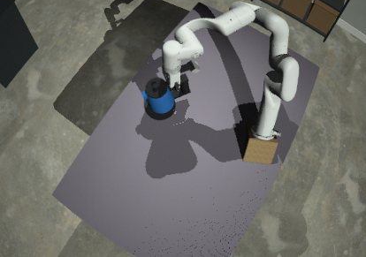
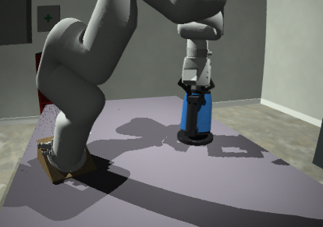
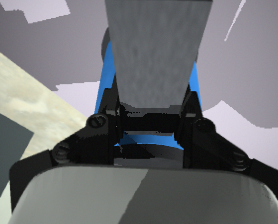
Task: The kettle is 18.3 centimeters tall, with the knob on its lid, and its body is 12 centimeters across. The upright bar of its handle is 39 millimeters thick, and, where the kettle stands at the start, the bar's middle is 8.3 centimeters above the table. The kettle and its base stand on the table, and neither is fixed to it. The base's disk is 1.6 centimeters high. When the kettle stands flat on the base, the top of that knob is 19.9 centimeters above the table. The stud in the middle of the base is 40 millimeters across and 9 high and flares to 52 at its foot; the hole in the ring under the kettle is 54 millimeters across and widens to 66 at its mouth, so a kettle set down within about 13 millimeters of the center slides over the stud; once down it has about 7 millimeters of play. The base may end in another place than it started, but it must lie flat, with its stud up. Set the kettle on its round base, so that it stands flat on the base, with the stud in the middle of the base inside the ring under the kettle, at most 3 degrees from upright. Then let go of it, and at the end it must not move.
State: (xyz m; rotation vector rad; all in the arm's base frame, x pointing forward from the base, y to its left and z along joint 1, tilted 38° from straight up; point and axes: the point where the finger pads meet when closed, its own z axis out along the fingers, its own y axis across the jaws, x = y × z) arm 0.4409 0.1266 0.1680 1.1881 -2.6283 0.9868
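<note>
Now: hand 2 cm short of the blue kettle, 2 cm to the right of it and 5 cm above it. The rest, counted from my hand: round black base 4 cm ahead, 4 cm to the left, 17 cm below.
</note>
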